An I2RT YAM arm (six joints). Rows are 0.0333 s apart.
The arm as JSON. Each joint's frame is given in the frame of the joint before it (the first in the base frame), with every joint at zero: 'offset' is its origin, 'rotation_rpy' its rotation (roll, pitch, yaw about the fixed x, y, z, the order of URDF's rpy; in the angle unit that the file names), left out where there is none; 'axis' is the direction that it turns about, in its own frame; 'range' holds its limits. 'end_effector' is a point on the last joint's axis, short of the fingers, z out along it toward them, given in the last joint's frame.
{
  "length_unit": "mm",
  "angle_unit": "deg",
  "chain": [
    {
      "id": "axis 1",
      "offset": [
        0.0,
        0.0,
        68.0
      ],
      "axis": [
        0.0,
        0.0,
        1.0
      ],
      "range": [
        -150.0,
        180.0
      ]
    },
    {
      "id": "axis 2",
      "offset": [
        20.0,
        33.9,
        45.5
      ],
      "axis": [
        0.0,
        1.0,
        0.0
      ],
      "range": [
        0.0,
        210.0
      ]
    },
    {
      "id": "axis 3",
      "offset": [
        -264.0,
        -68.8,
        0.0
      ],
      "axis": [
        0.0,
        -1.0,
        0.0
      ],
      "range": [
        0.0,
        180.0
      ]
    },
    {
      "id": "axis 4",
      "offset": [
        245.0,
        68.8,
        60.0
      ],
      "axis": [
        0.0,
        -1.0,
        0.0
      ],
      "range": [
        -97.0,
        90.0
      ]
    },
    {
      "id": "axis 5",
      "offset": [
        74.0,
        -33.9,
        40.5
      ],
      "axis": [
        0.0,
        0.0,
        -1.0
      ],
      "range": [
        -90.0,
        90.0
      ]
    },
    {
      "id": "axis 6",
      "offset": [
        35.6,
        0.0,
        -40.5
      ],
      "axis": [
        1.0,
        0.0,
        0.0
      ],
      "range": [
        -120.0,
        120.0
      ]
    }
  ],
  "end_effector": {
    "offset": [
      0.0,
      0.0,
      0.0
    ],
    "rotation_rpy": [
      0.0,
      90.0,
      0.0
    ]
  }
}
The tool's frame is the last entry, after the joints.
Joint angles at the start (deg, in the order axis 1, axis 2, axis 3, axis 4, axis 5, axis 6):
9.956, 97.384, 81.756, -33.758, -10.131, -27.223
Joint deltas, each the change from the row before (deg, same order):
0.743, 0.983, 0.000, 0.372, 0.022, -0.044
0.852, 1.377, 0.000, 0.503, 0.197, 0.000
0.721, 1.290, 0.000, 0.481, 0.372, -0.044
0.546, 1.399, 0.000, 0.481, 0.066, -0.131
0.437, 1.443, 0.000, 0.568, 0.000, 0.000
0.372, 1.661, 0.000, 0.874, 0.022, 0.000
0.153, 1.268, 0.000, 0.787, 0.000, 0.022
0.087, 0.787, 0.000, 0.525, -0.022, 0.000
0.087, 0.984, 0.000, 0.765, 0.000, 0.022
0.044, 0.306, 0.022, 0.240, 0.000, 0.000
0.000, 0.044, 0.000, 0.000, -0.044, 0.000
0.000, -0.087, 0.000, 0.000, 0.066, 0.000
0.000, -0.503, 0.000, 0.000, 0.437, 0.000
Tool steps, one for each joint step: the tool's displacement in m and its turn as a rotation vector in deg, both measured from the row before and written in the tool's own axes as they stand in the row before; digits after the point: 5 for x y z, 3 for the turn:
-0.00063, 0.00384, 0.00724, -0.729, 0.413, -0.494
-0.00021, 0.00430, 0.00995, -0.754, 0.708, -0.495
0.00009, 0.00356, 0.00924, -0.479, 0.757, -0.462
0.00079, 0.00280, 0.00977, -0.688, 0.743, -0.405
0.00111, 0.00217, 0.00995, -0.657, 0.696, -0.200
0.00141, 0.00158, 0.01131, -0.556, 0.642, -0.167
0.00136, 0.00035, 0.00850, -0.307, 0.398, -0.022
0.00084, 0.00017, 0.00527, -0.188, 0.207, -0.027
0.00101, 0.00001, 0.00656, -0.149, 0.179, -0.012
0.00016, 0.00007, 0.00199, -0.045, 0.032, -0.028
0.00011, 0.00003, 0.00029, -0.059, 0.018, 0.007
-0.00021, -0.00005, -0.00057, 0.098, -0.046, -0.014
-0.00121, -0.00031, -0.00331, 0.616, -0.240, -0.081

